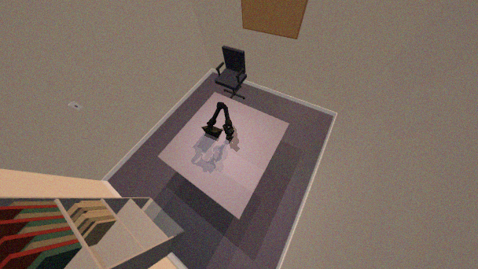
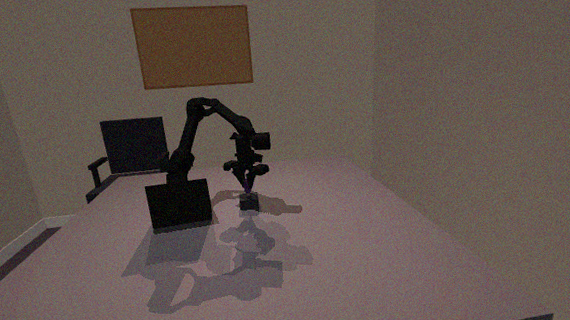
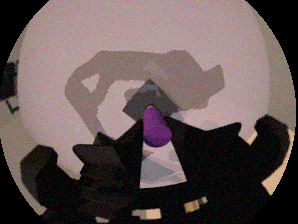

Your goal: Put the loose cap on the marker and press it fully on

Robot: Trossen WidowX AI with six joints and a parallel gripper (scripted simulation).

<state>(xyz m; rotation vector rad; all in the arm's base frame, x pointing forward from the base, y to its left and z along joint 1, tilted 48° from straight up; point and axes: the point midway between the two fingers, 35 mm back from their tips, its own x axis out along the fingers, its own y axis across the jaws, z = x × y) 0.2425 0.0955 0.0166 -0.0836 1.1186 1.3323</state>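
The purple marker cap is 10 mm above my gripper tip. Round my gripper tip: dark holder block: 60 mm below.
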